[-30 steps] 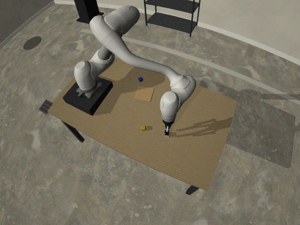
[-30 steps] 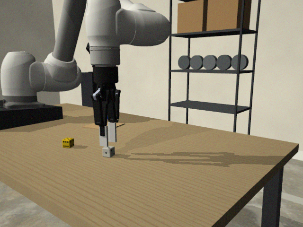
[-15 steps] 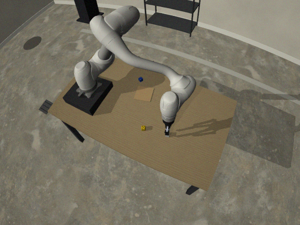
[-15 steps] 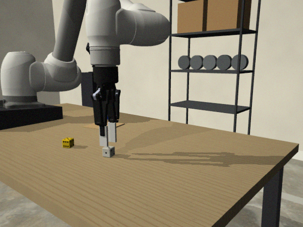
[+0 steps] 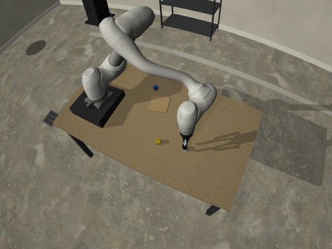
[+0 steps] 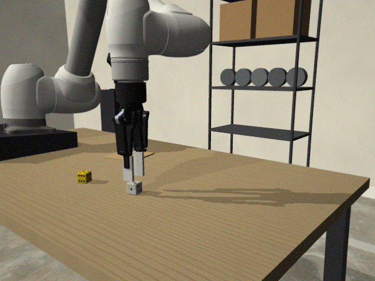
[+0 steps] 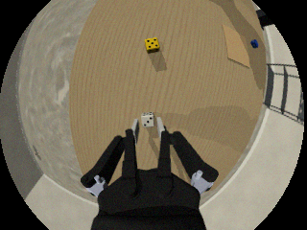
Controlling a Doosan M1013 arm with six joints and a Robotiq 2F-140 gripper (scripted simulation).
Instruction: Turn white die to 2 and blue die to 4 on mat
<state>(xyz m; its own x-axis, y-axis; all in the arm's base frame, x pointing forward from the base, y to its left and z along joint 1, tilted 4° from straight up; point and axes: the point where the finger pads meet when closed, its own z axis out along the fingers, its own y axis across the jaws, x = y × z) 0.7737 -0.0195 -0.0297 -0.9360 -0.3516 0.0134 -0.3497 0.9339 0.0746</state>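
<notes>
My gripper is now 60 mm above the white die. Round my hand: blue die: 450 mm behind, 340 mm to the left, 60 mm below; mat: 350 mm behind, 230 mm to the left, 70 mm below; yellow die: 180 mm behind, 40 mm to the right, 60 mm below.
</notes>
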